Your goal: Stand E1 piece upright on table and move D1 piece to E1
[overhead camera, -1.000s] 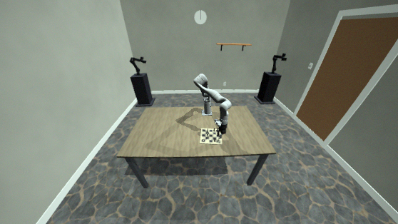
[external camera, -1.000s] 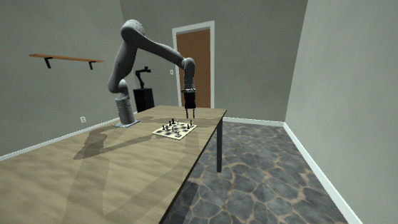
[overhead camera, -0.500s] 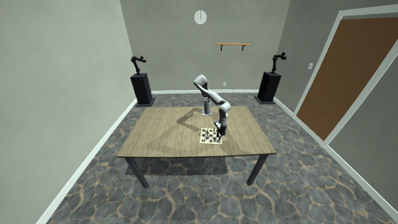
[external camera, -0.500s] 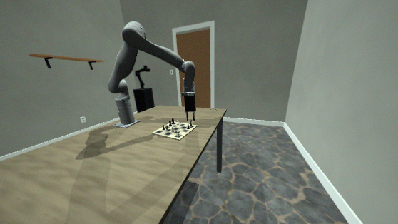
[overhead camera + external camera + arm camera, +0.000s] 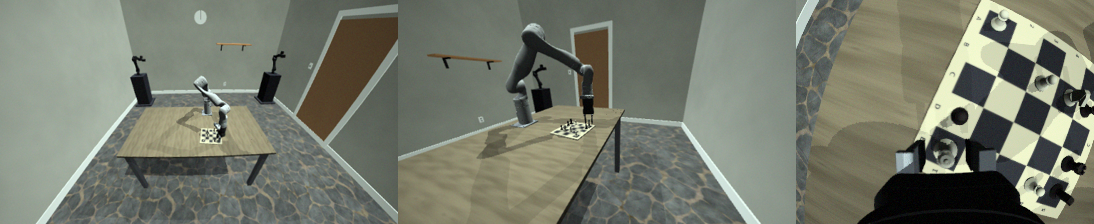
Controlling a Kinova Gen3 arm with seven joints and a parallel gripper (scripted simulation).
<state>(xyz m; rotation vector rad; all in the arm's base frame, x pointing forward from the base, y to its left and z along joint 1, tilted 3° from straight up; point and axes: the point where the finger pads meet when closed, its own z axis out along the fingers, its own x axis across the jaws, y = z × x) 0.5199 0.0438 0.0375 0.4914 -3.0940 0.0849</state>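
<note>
My gripper is now 20 mm above the white piece. The rest, counted from my hand: chessboard 90 mm behind, 60 mm to the right, 50 mm below.
</note>
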